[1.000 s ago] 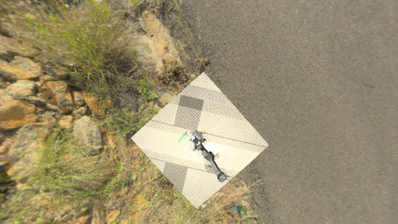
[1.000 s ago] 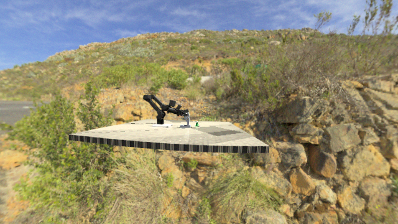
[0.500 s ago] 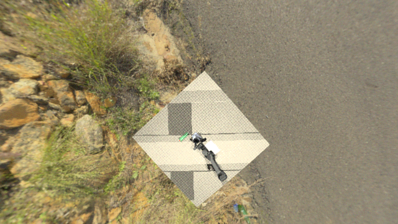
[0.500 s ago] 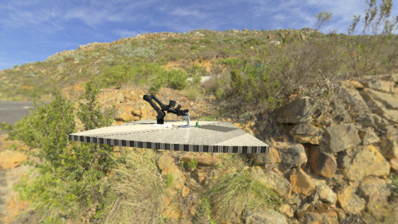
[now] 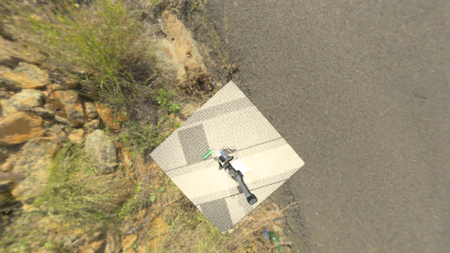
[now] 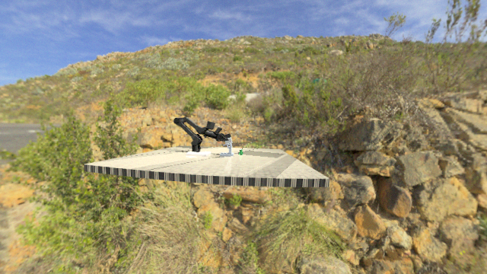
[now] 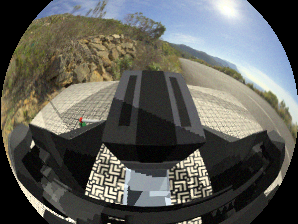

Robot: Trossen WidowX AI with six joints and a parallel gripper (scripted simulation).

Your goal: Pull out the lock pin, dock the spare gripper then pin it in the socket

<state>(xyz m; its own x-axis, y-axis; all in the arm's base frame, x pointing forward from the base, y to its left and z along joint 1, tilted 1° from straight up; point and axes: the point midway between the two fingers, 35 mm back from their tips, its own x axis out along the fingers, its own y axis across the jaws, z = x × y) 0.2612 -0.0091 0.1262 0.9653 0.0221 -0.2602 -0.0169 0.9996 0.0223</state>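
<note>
Now: the spare gripper 10 mm below my gripper tip and 10 mm behind it. The rest, counted from my gripper tip: grey mount: 80 mm below, 10 mm behind; then green strip: 120 mm to the left, 110 mm below, 100 mm ahead.
</note>
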